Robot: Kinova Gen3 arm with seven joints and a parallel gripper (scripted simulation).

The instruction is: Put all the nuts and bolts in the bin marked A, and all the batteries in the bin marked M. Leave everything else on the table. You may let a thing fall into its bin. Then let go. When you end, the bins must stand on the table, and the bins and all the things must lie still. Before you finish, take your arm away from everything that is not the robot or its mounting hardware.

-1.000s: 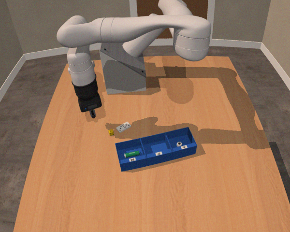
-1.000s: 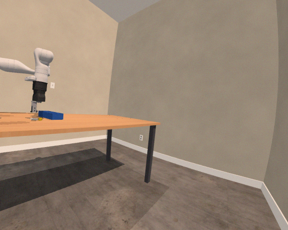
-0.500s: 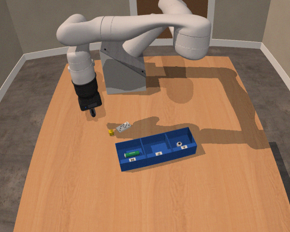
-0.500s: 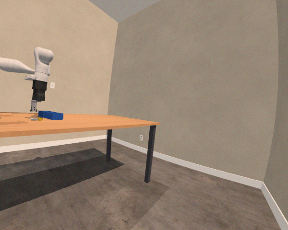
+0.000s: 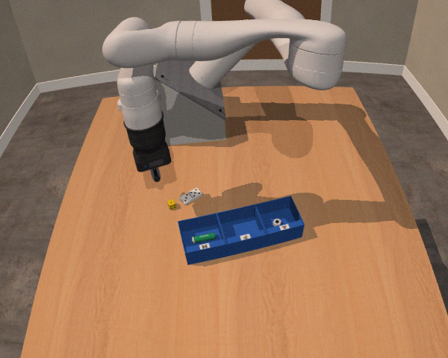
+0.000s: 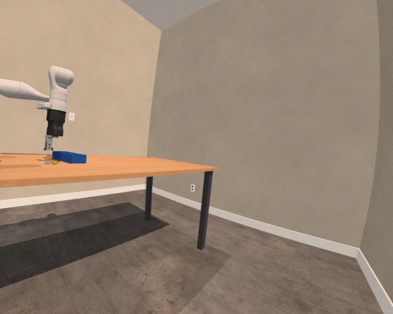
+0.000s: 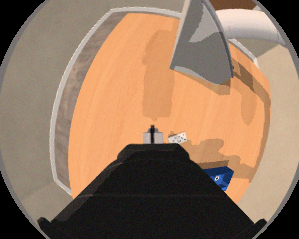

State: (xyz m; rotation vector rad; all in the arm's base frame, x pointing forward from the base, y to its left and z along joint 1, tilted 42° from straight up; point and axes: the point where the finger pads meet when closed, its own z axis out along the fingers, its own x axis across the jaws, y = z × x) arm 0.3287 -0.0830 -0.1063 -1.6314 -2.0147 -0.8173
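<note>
My hand is 130 mm short of the silver nut, 250 mm to the right of it and 80 mm above it. From my hand the other things lie so: yellow die (40 mm ahead, 30 mm to the left, 80 mm below); then black bolt (10 mm ahead, 10 mm below); then white domino (10 mm ahead, 70 mm to the left, 80 mm below).
</note>
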